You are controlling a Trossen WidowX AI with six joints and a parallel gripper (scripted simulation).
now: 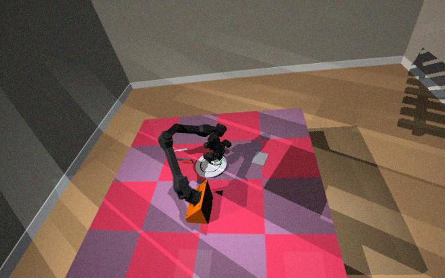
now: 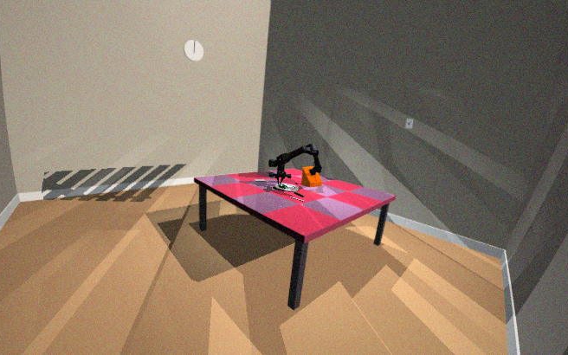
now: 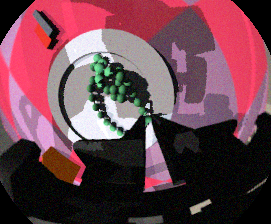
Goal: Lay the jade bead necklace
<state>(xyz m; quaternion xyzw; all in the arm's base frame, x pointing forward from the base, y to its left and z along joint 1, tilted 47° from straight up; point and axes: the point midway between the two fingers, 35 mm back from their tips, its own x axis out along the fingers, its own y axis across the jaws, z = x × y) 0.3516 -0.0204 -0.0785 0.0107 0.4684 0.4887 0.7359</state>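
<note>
The round white bead board lies 30 mm behind my gripper tip, 60 mm to the left of it and 10 mm below it. From my gripper tip the other things lie so: red-handled tool (20 mm ahead, 230 mm to the left, 10 mm below); then flat grey pad (250 mm to the right, 20 mm below); then thin white rod (120 mm ahead, 300 mm to the left, 10 mm below).
</note>
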